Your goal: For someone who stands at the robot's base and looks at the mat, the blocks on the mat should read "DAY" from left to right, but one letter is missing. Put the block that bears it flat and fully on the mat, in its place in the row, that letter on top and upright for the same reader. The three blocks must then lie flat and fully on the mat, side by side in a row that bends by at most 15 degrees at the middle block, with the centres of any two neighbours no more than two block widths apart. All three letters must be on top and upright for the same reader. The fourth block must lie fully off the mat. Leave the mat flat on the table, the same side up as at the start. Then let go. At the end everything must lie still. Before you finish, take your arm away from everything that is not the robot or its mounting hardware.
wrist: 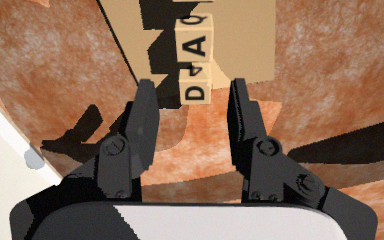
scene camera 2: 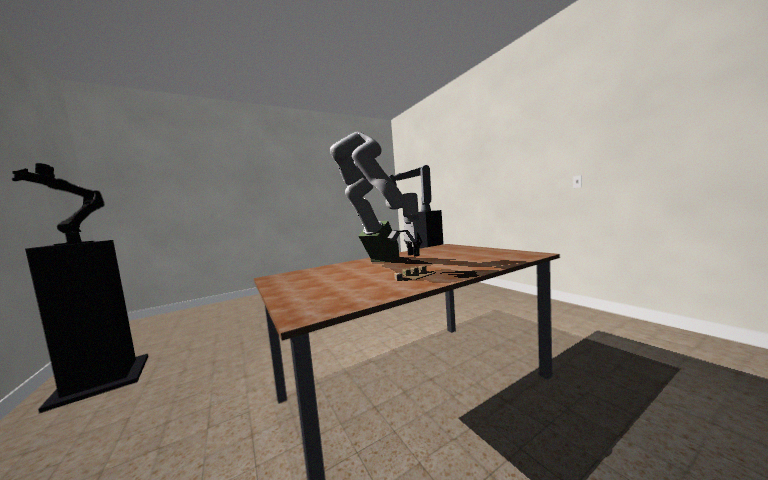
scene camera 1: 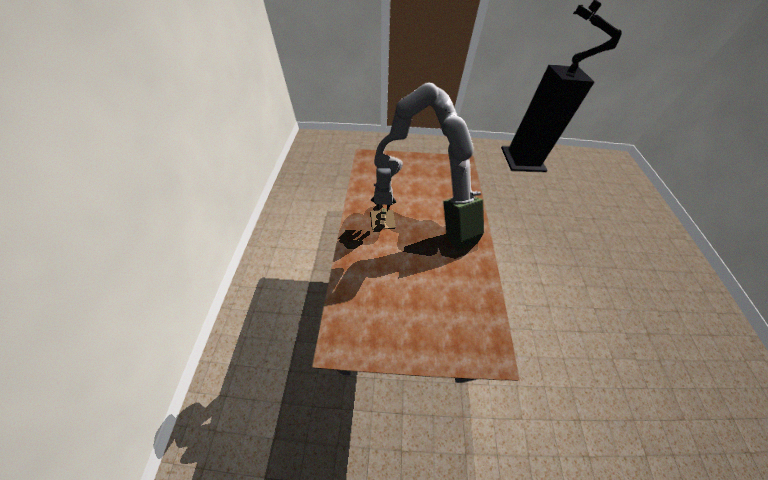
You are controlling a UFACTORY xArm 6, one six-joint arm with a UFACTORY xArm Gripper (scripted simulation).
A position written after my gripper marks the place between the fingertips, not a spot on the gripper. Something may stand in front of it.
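My gripper [wrist: 192,97] is visible to me, and so is a tan mat [wrist: 244,45].
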